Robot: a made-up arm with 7 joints.
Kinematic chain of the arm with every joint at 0, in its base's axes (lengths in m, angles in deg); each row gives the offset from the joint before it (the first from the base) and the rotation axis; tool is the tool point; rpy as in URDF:
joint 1: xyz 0 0 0.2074 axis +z
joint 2: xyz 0 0 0 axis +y
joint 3: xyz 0 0 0.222 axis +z
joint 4: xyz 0.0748 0 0 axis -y
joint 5: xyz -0.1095 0 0.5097 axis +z
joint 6: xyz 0 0 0 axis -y
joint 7: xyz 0.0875 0 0 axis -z
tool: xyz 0 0 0 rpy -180 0 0
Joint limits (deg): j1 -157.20..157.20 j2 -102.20..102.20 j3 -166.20..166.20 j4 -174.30..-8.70 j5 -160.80..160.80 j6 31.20..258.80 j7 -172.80..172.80
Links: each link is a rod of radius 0.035 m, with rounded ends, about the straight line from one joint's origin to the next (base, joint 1, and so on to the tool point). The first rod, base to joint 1, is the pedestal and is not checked.
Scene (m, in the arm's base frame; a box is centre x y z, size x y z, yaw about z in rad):
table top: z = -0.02
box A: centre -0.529 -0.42 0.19 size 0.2 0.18 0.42 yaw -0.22
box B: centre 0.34 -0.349 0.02 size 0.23 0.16 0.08 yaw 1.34
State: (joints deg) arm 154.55 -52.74 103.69 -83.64 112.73 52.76 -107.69
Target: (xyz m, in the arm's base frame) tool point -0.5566 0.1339 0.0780
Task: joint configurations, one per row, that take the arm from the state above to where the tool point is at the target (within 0.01 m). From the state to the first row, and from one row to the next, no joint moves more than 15 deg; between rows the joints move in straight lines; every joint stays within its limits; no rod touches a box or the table.
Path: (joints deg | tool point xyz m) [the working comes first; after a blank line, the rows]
Joints at the target: 82.59 -66.74 95.52 -135.29 110.61 61.13 -107.69
Straight joint move there: touches box A.

1: 148.34 -58.86 90.14 -89.90 105.09 51.83 -102.09 | -0.0665 -0.7261 0.3406
2: 142.13 -64.97 76.59 -96.15 97.46 50.90 -96.49 | -0.2388 -0.6456 0.4150
3: 135.92 -71.09 63.04 -102.41 89.82 49.97 -90.89 | -0.3469 -0.5204 0.5101
4: 129.72 -77.21 49.49 -108.67 82.18 49.04 -85.30 | -0.3805 -0.3765 0.6085
5: 117.93 -74.59 61.00 -115.32 89.29 52.06 -90.89 | -0.5212 -0.2760 0.4826
6: 106.15 -71.97 72.51 -121.98 96.40 55.08 -96.49 | -0.5997 -0.1396 0.3456
7: 94.37 -69.35 84.02 -128.63 103.50 58.10 -102.09 | -0.6097 0.0055 0.2075
8: 82.59 -66.74 95.52 -135.29 110.61 61.13 -107.69 | -0.5566 0.1340 0.0780

